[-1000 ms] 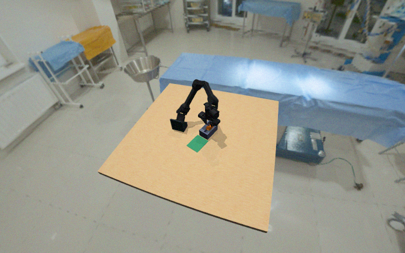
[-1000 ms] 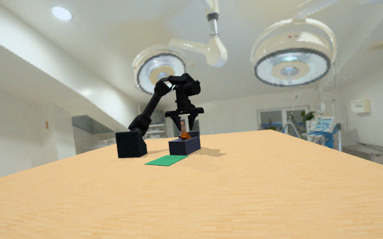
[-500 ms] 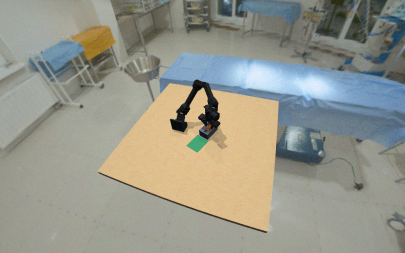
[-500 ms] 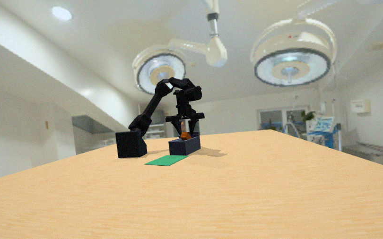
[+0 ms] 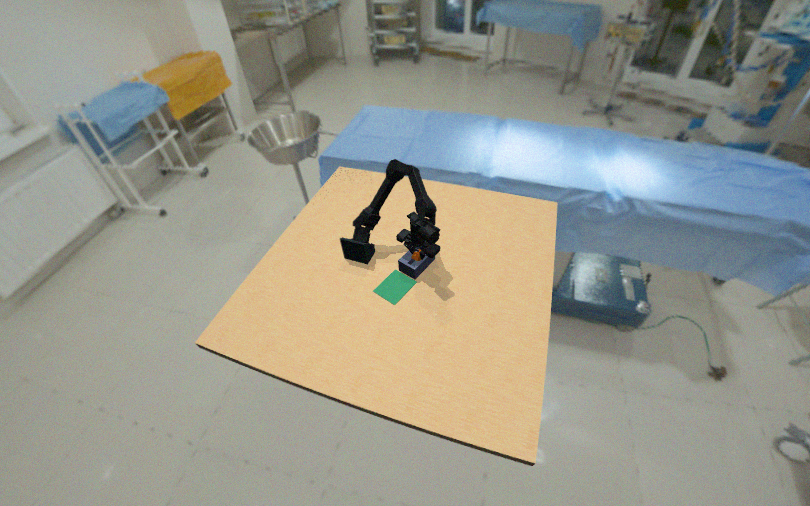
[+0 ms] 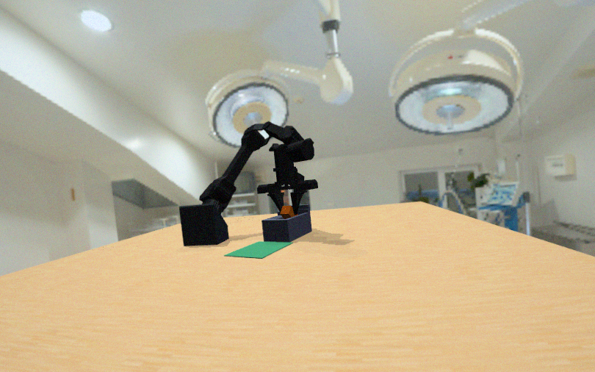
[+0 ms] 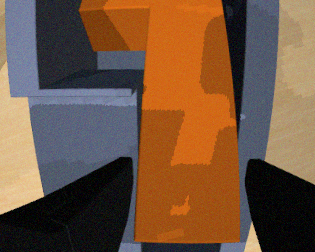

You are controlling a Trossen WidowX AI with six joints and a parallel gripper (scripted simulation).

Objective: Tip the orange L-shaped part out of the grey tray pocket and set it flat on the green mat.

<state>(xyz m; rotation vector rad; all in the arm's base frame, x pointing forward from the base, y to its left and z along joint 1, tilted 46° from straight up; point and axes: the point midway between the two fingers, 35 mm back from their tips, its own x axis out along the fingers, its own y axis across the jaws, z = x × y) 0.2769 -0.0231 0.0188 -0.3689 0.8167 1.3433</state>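
Now: gripper tip 6 cm past the green mat, 13 cm to the left of it and 8 cm above it. From my gripper tip the other things lie so: orange L-shaped part (4 cm to the left, 3 cm below).
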